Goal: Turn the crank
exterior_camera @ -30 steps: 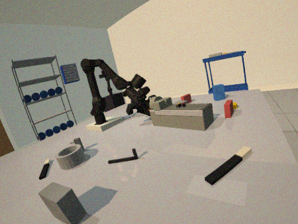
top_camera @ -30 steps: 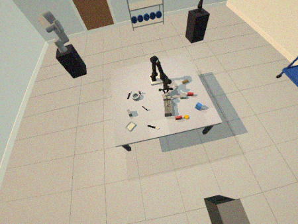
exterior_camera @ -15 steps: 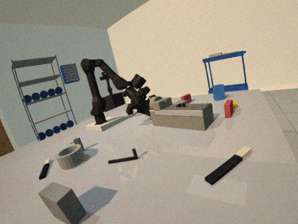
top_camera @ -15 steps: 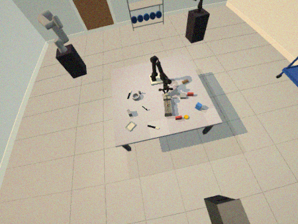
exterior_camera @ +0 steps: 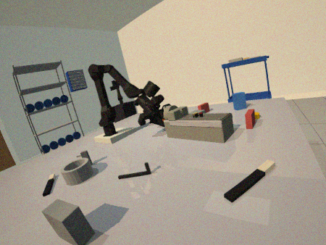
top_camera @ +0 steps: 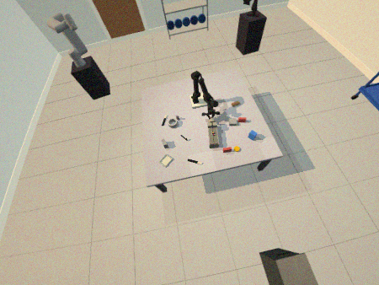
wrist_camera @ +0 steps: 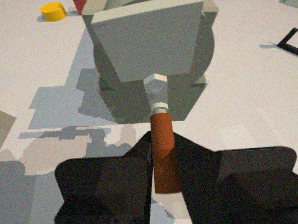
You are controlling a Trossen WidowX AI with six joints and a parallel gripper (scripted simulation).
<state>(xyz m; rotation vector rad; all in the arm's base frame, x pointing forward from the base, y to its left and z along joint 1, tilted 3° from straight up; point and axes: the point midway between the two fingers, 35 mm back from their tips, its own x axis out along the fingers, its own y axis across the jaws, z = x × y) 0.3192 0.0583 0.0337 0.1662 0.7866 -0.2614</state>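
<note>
My gripper tip is 30 mm below the brown crank handle, 20 mm past it and 10 mm to the right of it. The rest, counted from my gripper tip: yellow disc: 370 mm ahead, 120 mm to the left, 30 mm below; then red pointer: 180 mm ahead, 50 mm to the right, 50 mm above; then black l-shaped piece: 310 mm to the right, 70 mm ahead, 20 mm below.
</note>
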